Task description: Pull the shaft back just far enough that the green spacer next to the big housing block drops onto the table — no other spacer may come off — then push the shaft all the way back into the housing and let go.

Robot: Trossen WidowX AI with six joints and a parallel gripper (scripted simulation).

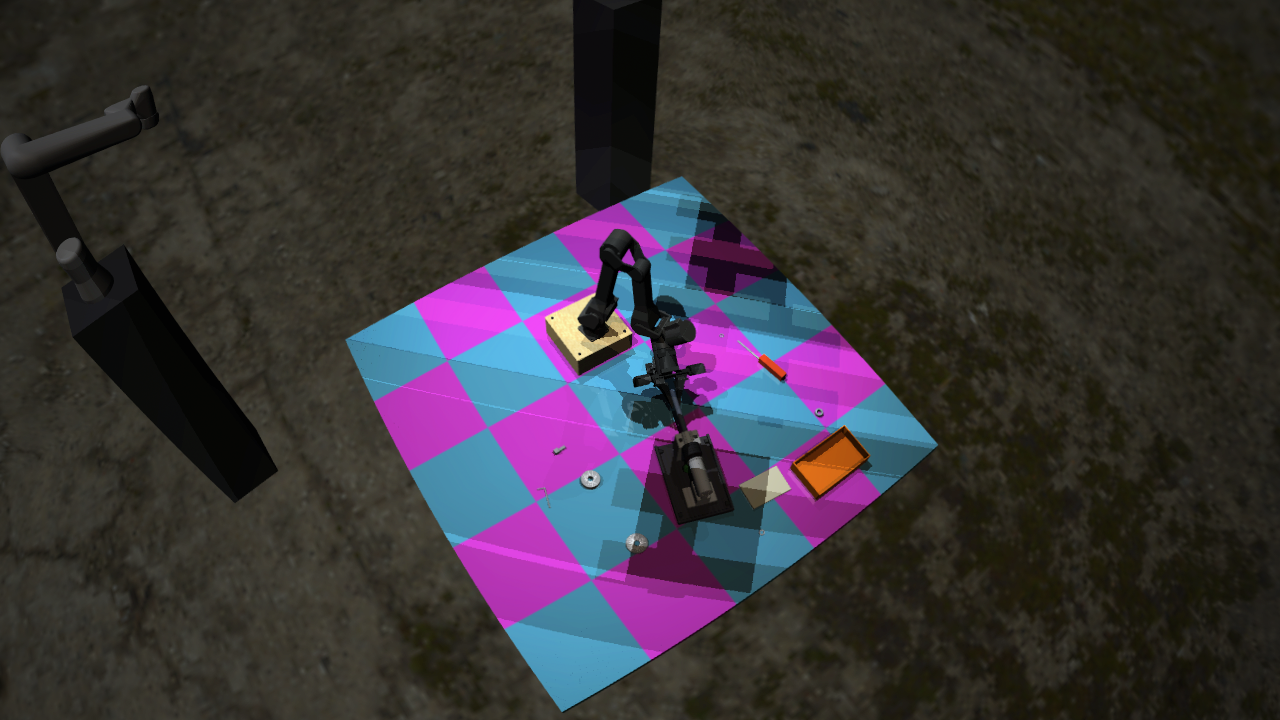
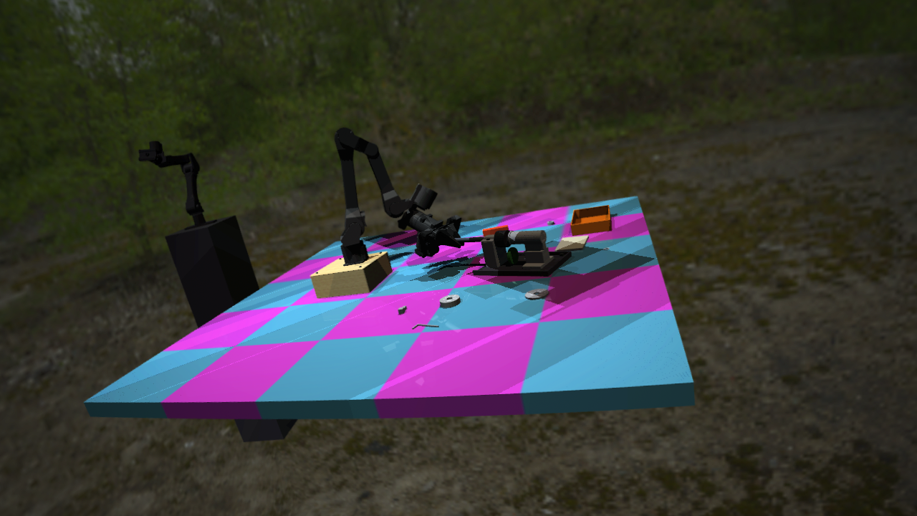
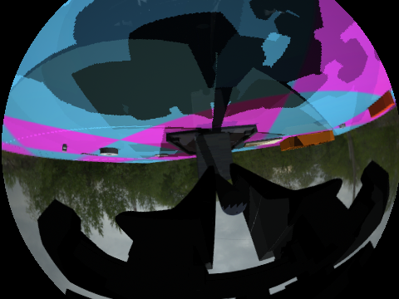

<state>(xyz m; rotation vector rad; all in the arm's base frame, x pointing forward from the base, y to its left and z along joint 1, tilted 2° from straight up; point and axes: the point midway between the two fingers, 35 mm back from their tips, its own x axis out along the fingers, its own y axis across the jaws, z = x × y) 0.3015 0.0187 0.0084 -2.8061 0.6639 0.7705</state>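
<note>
Now: gripper tip 50 mm short of the thin shaft, 30 mm to the left of it and 20 mm below it. Round my gripper tip: small bolt: 130 mm behind, 300 mm to the right, 60 mm below; card: 310 mm ahead, 40 mm to the left, 60 mm below; green spacer: 150 mm ahead, 70 mm to the right, 30 mm below.
</note>
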